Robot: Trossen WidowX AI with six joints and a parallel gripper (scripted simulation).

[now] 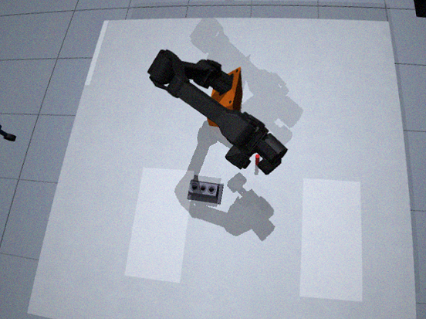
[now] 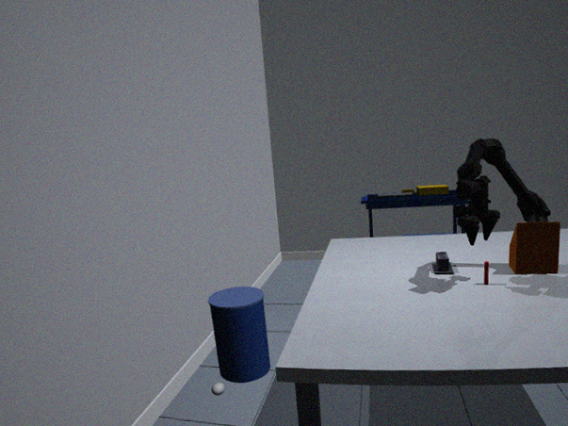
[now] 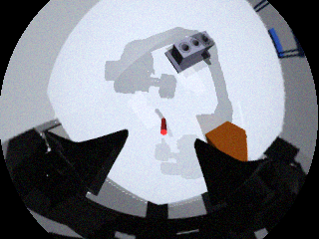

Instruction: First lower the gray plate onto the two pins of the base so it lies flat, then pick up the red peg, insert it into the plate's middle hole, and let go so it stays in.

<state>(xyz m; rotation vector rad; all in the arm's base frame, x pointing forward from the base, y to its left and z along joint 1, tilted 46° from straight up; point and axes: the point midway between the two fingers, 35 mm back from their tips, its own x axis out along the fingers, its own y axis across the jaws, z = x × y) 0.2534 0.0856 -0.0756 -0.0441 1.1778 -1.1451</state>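
Right now my gripper tip is 100 mm above the red peg, 20 mm past it and 10 mm to the right of it. Round my gripper tip: gray plate: 160 mm to the right, 100 mm below, 100 mm ahead; dark base: 160 mm to the right, 140 mm below, 100 mm ahead.
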